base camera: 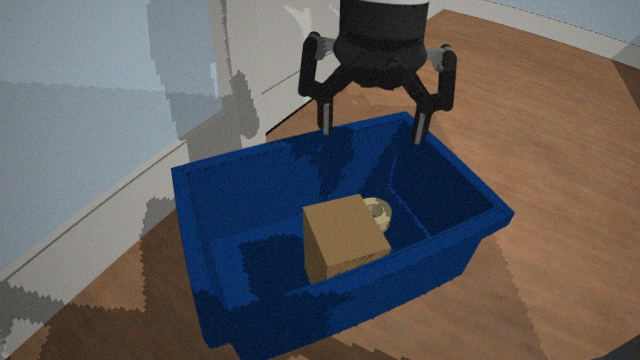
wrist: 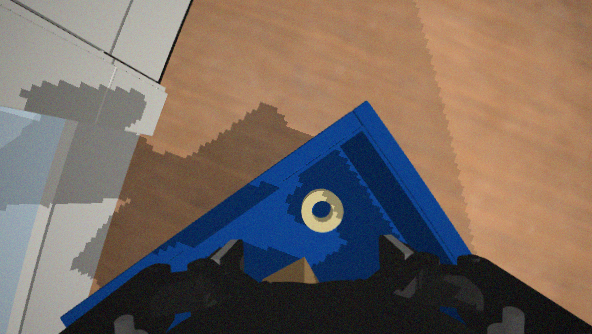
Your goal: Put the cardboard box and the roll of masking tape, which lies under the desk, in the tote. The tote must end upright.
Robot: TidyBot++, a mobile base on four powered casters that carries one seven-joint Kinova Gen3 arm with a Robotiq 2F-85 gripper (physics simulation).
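Places are measured from the arm's base along level axes (x ahead, y left, z up), in centimetres.
Where they show: gripper, fingertip midpoint: [base camera: 371, 135] [wrist: 310, 252].
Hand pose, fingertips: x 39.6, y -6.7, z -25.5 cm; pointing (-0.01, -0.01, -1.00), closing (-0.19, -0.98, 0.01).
Observation:
Each offset is from my fingertips to the top centre of the thing. "spot": to the spot under its first point. Level surfaces: height alone.
The blue tote @(dx -5.8, dy +3.9, dz -2.2 cm) [base camera: 400, 277] [wrist: 415, 180] stands upright on the floor, its open top facing up. The brown cardboard box @(dx -9.4, dy +3.4, dz -3.3 cm) [base camera: 345, 230] [wrist: 295, 273] sits inside the tote, near its middle; in the wrist view one corner of it shows above the gripper's body. The pale yellow roll of masking tape @(dx +0.1, dy -1.7, dz -11.6 cm) [base camera: 384, 220] [wrist: 308, 218] lies flat inside the tote beside the box, partly hidden behind it in the base camera view. My gripper [base camera: 371, 134] [wrist: 310, 252] is open and empty, with its fingers above the far part of the tote.
A wall with a pale baseboard [base camera: 125, 195] runs along the left of the tote. A light grey panel @(spot: dx +24.1, dy +11.1, dz -4.2 cm) [base camera: 280, 75] [wrist: 145, 40] stands behind it at the left. Wooden floor @(dz -14.2 cm) [base camera: 540, 125] [wrist: 510, 125] extends to the right, and another wall with a baseboard [base camera: 560, 30] is at the back right.

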